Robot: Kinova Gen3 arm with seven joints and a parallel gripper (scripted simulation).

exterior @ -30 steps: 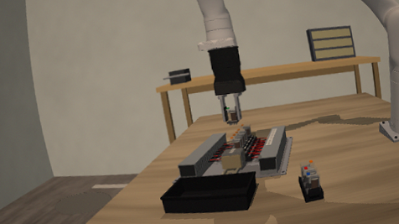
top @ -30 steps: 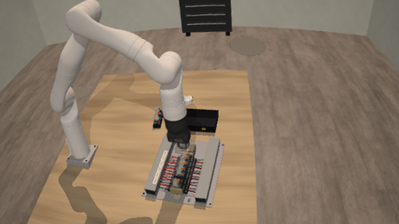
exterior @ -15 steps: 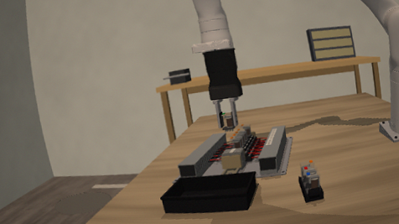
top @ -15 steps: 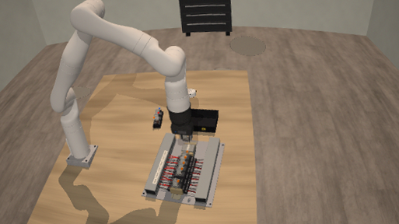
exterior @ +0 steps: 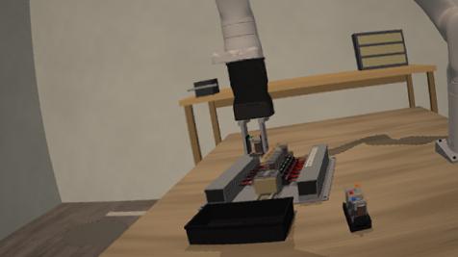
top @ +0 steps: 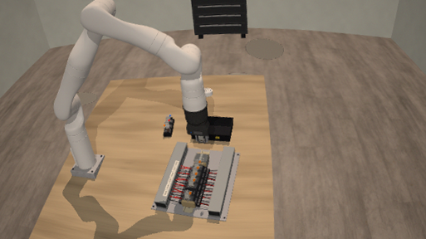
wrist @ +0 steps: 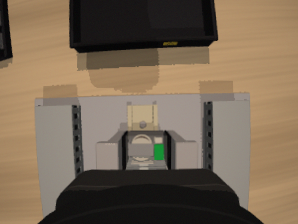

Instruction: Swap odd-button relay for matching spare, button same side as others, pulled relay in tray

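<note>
Right now the black tray is 15 cm to the left of my hand, 10 cm below it and 1 cm ahead of it. From my hand the other things lie so: spare relay 19 cm to the left, 19 cm behind, 9 cm below; then spare holder 18 cm behind, 16 cm to the left, 11 cm below.
</note>
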